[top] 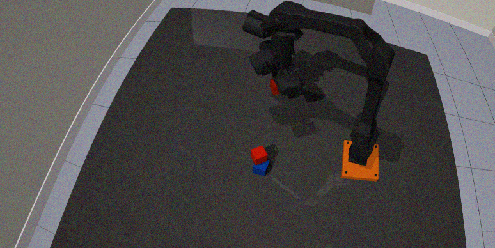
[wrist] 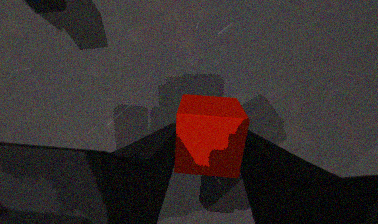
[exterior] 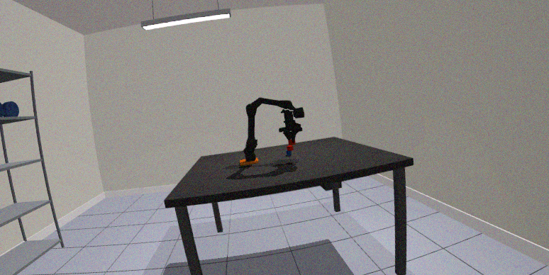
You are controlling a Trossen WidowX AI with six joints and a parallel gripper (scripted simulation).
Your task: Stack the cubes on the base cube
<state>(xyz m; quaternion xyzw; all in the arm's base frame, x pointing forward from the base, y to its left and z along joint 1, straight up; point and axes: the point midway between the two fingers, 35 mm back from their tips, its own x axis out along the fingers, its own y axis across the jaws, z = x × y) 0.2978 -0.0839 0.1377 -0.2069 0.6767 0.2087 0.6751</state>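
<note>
Right now my gripper tip is 2 cm past the blue cube, 21 cm to the right of it and 10 cm above it. The rest, counted from my gripper tip: red cube (right at my gripper tip).
</note>
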